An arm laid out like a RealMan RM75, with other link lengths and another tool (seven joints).
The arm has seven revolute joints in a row. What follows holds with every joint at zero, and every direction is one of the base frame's. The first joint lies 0.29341 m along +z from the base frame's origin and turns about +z. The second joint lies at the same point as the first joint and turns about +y. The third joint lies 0.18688 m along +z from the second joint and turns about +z. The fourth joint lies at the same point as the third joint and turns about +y. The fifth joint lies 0.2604 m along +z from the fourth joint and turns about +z. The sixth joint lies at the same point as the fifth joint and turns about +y. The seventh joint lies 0.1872 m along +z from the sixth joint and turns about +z. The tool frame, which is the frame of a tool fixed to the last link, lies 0.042 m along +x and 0.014 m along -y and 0.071 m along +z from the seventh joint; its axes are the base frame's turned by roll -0.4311, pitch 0 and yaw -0.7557 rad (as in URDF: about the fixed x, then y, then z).
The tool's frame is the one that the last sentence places.
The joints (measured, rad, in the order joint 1, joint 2, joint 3, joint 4, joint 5, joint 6, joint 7), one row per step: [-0.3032 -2.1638 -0.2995 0.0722 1.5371 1.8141 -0.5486]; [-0.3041 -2.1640 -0.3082 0.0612 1.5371 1.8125 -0.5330]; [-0.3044 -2.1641 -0.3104 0.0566 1.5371 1.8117 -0.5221]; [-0.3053 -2.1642 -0.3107 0.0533 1.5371 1.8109 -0.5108]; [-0.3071 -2.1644 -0.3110 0.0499 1.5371 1.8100 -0.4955]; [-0.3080 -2.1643 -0.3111 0.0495 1.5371 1.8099 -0.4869]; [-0.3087 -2.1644 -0.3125 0.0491 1.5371 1.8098 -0.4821]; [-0.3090 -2.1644 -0.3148 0.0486 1.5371 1.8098 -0.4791]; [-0.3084 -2.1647 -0.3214 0.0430 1.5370 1.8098 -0.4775]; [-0.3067 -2.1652 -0.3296 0.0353 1.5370 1.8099 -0.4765]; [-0.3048 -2.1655 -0.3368 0.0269 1.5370 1.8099 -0.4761]
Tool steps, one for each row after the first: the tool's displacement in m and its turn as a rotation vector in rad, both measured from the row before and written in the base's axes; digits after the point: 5 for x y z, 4 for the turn. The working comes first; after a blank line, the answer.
Tool pose at each row, in the base's axes (x y z in m, rotation vector in rad; the steps are taken from these numbers as rounded here): [-0.28150 0.31402 0.19792 -1.3078 -0.5325 -2.0774]; [-0.28153 0.31400 0.19731 -1.2984 -0.5269 -2.0703]; [-0.28118 0.31407 0.19675 -1.2979 -0.5232 -2.0632]; [-0.28041 0.31441 0.19604 -1.3006 -0.5194 -2.0556]; [-0.27919 0.31499 0.19524 -1.3055 -0.5133 -2.0449]; [-0.27856 0.31518 0.19513 -1.3095 -0.5087 -2.0375]; [-0.27834 0.31524 0.19522 -1.3103 -0.5057 -2.0334]; [-0.27844 0.31514 0.19552 -1.3092 -0.5033 -2.0306]; [-0.27919 0.31461 0.19570 -1.2988 -0.5026 -2.0322]; [-0.28037 0.31372 0.19576 -1.2845 -0.5031 -2.0351]; [-0.28145 0.31291 0.19561 -1.2704 -0.5045 -2.0392]

[-0.00003 -0.00002 -0.00061 0.0092 0.0003 0.0086]; [0.00035 0.00007 -0.00056 0.0040 0.0044 0.0047]; [0.00077 0.00034 -0.00071 0.0027 0.0063 0.0036]; [0.00122 0.00058 -0.00080 0.0038 0.0096 0.0043]; [0.00063 0.00019 -0.00011 0.0026 0.0071 0.0025]; [0.00022 0.00006 0.00009 0.0024 0.0033 0.0020]; [-0.00010 -0.00010 0.00030 0.0026 0.0015 0.0020]; [-0.00075 -0.00053 0.00018 0.0050 -0.0060 0.0035]; [-0.00118 -0.00089 0.00006 0.0057 -0.0090 0.0046]; [-0.00108 -0.00081 -0.00015 0.0048 -0.0098 0.0038]
